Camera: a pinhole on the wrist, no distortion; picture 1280 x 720 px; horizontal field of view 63.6 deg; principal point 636.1 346.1 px. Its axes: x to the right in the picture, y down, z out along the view. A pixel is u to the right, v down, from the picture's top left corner.
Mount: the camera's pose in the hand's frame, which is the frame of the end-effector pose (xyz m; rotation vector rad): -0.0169 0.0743 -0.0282 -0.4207 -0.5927 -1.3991
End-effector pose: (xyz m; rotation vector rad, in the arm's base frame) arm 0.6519 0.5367 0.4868 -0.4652 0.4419 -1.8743
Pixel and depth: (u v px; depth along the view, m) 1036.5 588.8 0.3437
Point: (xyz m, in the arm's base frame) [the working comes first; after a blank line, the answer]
In the camera's frame: 0.1333 0.0808 0.3437

0.9628 0.4257 0.6748
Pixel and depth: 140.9 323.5 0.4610
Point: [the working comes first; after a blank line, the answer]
In the camera's frame: -0.2212 -0.0101 0.4610

1.2042 0.4469 0.3766
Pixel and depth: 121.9 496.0 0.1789
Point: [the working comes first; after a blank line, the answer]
In the camera's frame: -0.0891 0.0260 0.1789

0.8927 0.4682 0.4047
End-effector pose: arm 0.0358 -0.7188 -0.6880 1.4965 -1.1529 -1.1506
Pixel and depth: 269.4 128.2 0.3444
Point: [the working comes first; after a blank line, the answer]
In the camera's frame: -0.1224 -0.0727 0.3444

-0.1967 -0.6554 -0.3350
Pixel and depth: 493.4 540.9 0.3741
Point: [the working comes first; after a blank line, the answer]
In the camera's frame: -0.0517 0.0706 0.3741

-0.2501 -0.8002 -0.3859
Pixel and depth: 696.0 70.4 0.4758
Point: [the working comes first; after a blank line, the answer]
In the camera's frame: 0.0276 -0.1271 0.4758

-0.3860 -0.6080 -0.4028
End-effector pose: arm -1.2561 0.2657 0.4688 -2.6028 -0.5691 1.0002
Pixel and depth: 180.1 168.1 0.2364
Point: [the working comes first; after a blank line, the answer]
In the camera's frame: -0.1044 -0.0408 0.2364

-1.3093 -0.0247 0.3406
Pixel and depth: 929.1 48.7 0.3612
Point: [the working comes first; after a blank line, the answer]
In the camera's frame: 0.1025 -0.1041 0.3612

-1.5306 0.0579 0.2593
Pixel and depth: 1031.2 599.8 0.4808
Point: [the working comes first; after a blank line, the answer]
In the camera's frame: 0.1840 0.1182 0.4808

-1.4885 0.1409 0.0109
